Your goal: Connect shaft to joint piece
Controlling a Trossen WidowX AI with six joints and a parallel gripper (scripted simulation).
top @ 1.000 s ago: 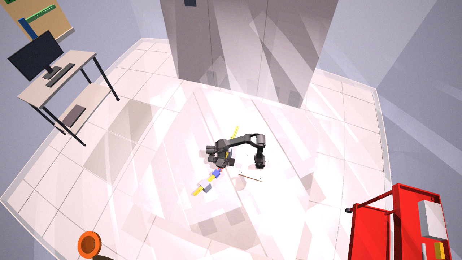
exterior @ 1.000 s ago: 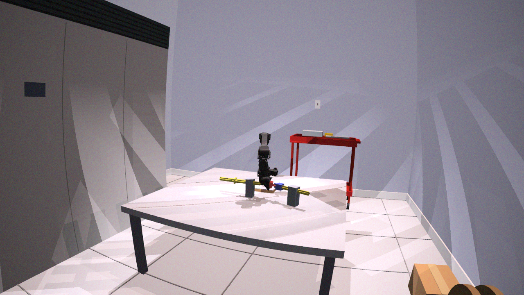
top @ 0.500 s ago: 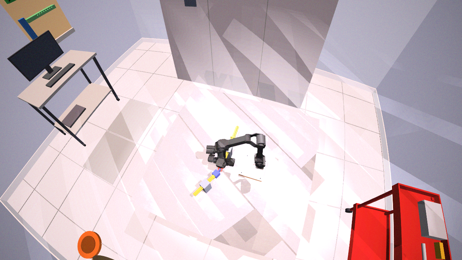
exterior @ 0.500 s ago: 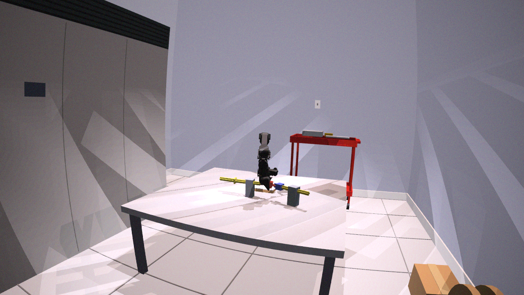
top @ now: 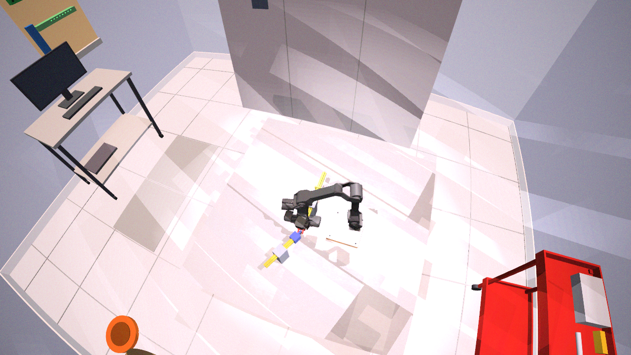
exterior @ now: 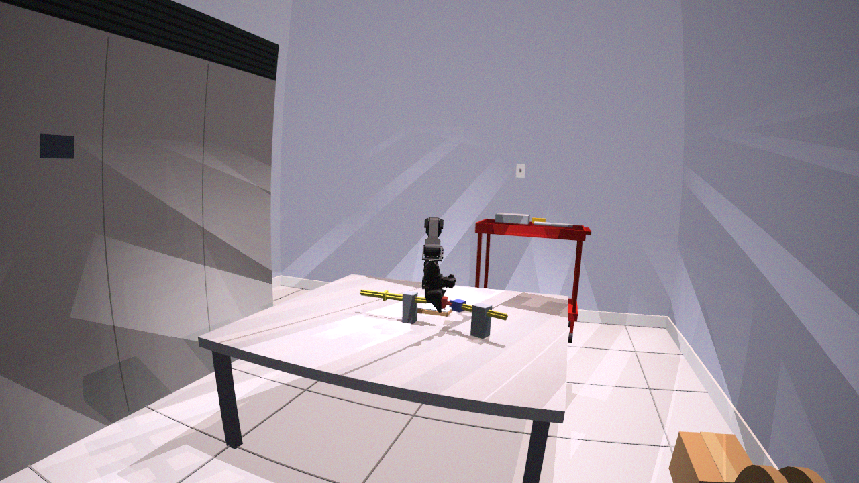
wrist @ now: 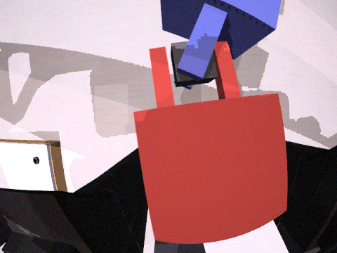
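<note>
The red square joint piece lies 4 cm above my gripper tip and 1 cm to the left of it.
</note>
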